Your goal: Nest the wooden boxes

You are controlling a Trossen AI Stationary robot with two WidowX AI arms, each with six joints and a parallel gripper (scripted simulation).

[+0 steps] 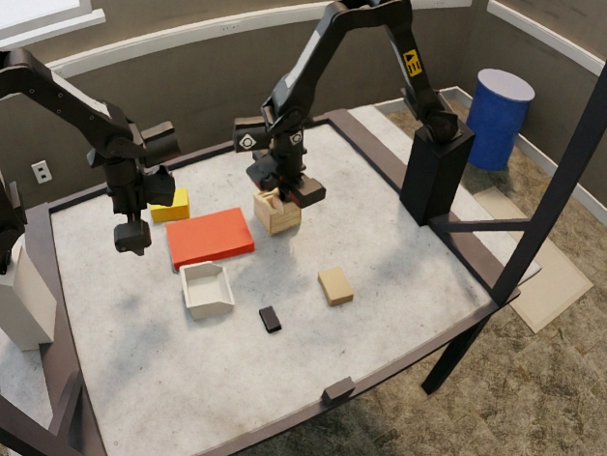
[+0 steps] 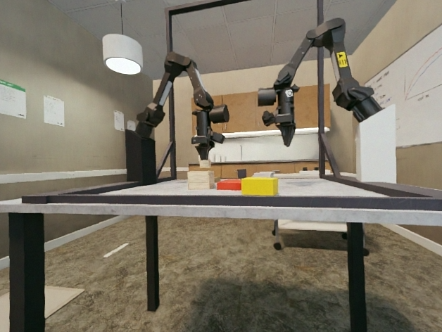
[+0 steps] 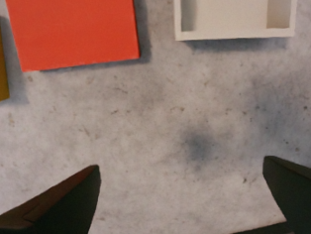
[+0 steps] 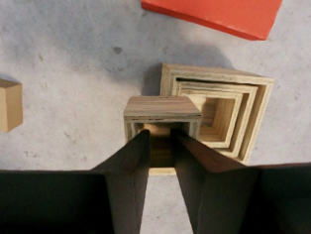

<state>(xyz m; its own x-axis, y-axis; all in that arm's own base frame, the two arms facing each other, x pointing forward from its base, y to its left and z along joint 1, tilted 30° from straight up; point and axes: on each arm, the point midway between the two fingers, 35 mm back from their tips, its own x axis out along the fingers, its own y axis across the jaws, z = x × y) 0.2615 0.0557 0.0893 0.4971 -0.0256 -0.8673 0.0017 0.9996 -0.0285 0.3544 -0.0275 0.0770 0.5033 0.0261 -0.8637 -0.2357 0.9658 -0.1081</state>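
Now: the biggest wooden box 5 cm ahead of my right hand and 11 cm below it. Also, from my right hand: smallest box: 4 cm below; tan block: 19 cm behind, 3 cm to the right, 11 cm below; flat block: 4 cm ahead, 17 cm to the left, 11 cm below.
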